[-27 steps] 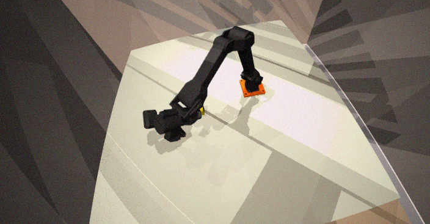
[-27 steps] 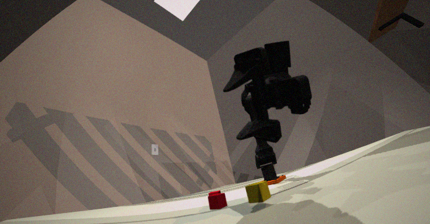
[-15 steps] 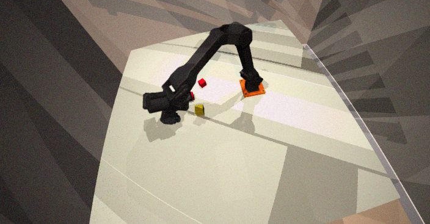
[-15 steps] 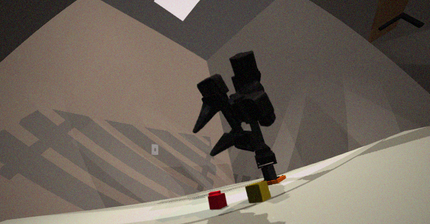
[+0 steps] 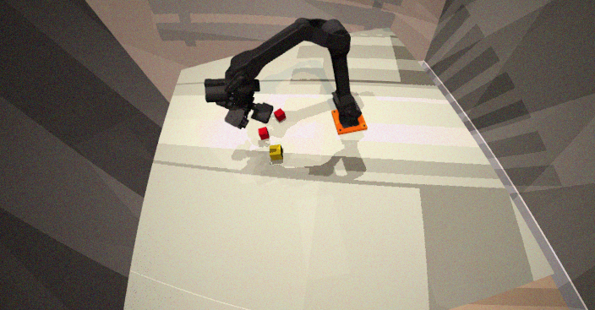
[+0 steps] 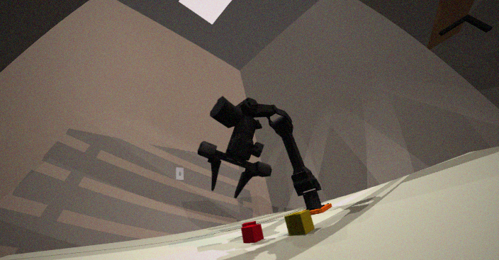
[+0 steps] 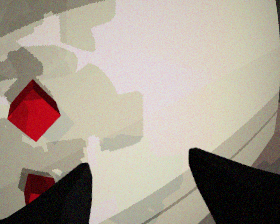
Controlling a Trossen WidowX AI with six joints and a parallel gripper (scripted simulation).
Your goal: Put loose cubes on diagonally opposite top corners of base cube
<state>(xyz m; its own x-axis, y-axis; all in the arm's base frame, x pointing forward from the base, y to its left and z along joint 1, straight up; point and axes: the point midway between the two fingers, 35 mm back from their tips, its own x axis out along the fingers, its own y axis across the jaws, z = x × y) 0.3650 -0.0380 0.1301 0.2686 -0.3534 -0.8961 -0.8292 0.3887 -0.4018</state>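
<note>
Now: the yellow cube 130 mm to the left of my gripper tip, 90 mm below it and 80 mm behind it.
</note>
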